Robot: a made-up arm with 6 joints. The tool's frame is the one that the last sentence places.
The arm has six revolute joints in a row. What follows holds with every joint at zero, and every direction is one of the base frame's.
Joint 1 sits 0.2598 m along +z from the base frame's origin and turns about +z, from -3.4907 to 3.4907 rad.
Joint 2 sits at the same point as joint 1 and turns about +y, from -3.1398 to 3.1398 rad.
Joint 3 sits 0.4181 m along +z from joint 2 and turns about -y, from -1.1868 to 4.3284 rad.
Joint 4 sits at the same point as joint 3 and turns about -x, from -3.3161 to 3.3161 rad.
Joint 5 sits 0.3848 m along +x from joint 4 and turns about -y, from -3.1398 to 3.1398 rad.
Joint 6 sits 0.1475 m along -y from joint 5 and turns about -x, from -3.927 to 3.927 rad.
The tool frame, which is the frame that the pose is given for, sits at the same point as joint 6; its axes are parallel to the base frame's.
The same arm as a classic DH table. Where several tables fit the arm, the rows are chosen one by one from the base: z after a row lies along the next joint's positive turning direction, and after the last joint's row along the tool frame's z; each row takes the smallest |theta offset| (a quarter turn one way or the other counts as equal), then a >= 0, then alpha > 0; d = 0 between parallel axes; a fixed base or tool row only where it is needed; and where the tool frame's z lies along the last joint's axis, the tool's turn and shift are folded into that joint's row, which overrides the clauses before.
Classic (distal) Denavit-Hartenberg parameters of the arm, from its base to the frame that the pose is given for. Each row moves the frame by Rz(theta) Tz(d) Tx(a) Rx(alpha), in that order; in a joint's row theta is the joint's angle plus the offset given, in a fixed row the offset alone. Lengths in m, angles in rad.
joint 1: d 0.2598, theta offset 0, a 0, alpha -1.5708
joint 2: d 0, theta offset -1.5708, a 0.4181, alpha 3.1416
joint 3: d 0, theta offset 0, a 0, alpha -1.5708
joint 4: d -0.3848, theta offset 0, a 0, alpha 1.5708
joint 5: d 0.1475, theta offset 0, a 0, alpha -1.5708
joint 6: d 0, theta offset 1.5708, a 0, alpha 1.5708
tool (fixed): d 0, theta offset -1.5708, a 0, alpha 0
Joint limits (rad, base to tool): -3.4907..3.4907 -3.1398..3.1398 -1.1868..4.3284 -3.3161..3.3161 -3.1398..3.1398 -3.927..3.927

